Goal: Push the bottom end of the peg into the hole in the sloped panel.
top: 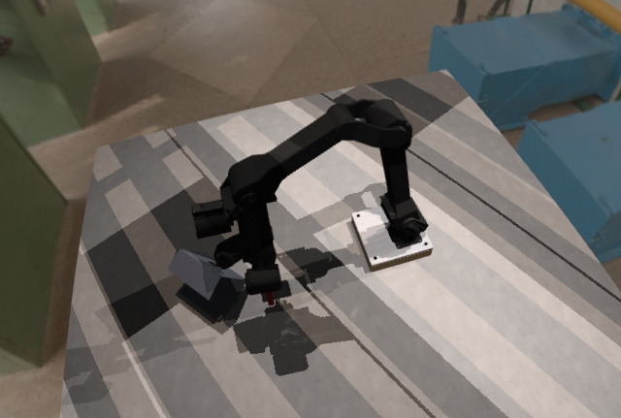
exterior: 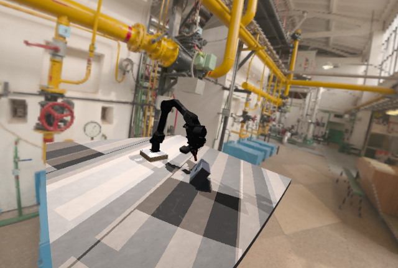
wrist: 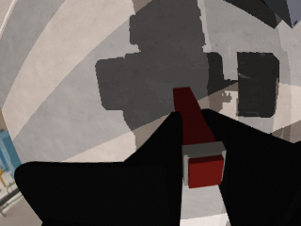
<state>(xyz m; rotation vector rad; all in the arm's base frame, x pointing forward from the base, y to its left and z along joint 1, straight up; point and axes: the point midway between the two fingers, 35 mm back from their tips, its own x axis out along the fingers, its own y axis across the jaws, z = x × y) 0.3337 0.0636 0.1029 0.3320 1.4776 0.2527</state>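
The panel is 13 cm ahead of my gripper tip, 9 cm to the right of it and 4 cm below it. Also, from my gripper tip: red peg 2 cm above, 1 cm to the right.
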